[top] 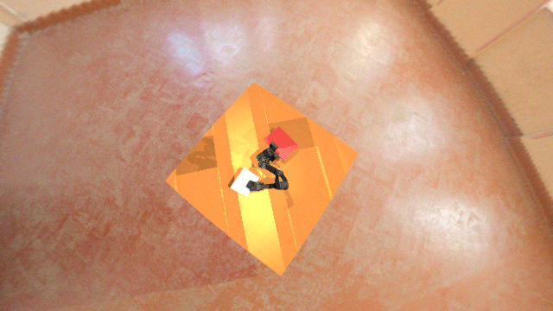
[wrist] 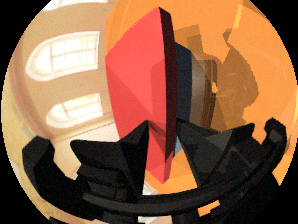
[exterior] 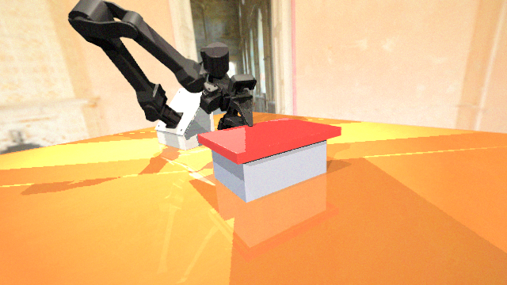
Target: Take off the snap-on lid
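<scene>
My gripper tip is 7 cm short of the red lid, 2 cm to the left of it and 1 cm below it. Round my gripper tip: grey storage box: 7 cm ahead, 2 cm to the right, 4 cm below.
</scene>
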